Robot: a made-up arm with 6 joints.
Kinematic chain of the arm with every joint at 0, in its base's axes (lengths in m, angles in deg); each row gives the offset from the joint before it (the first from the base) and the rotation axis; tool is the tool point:
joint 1: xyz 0 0 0.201 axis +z
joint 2: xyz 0 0 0 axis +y
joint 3: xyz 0 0 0.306 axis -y
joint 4: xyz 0 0 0 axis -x
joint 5: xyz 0.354 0 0 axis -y
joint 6: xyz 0 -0.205 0 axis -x
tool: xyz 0 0 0
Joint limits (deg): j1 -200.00..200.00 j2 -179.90..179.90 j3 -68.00..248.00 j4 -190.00..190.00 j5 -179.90..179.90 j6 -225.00..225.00
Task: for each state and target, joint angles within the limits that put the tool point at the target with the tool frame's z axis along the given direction. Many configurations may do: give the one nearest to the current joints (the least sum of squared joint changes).
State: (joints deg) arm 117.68 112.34 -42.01 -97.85 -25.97 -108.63
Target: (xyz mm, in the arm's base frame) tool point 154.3 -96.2 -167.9 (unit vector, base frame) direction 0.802 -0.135 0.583
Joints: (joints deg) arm 141.35 138.40 8.39 -84.05 -1.98 -72.66
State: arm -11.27 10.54 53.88 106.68 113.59 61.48
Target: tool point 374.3 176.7 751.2 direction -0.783 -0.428 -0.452
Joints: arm 7.85 20.66 38.49 127.19 98.95 19.32
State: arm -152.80 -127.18 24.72 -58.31 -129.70 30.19
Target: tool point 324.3 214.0 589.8 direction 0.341 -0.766 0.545
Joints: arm -166.58 -88.79 33.80 -49.59 -143.54 24.18
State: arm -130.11 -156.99 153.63 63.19 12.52 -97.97
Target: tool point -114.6 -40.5 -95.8 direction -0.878 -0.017 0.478
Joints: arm -138.04 -119.36 190.05 76.89 7.97 -112.20
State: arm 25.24 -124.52 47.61 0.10 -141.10 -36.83
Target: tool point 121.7 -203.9 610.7 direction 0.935 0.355 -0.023
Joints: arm 62.24 -71.72 -4.75 -8.64 -155.30 -49.40
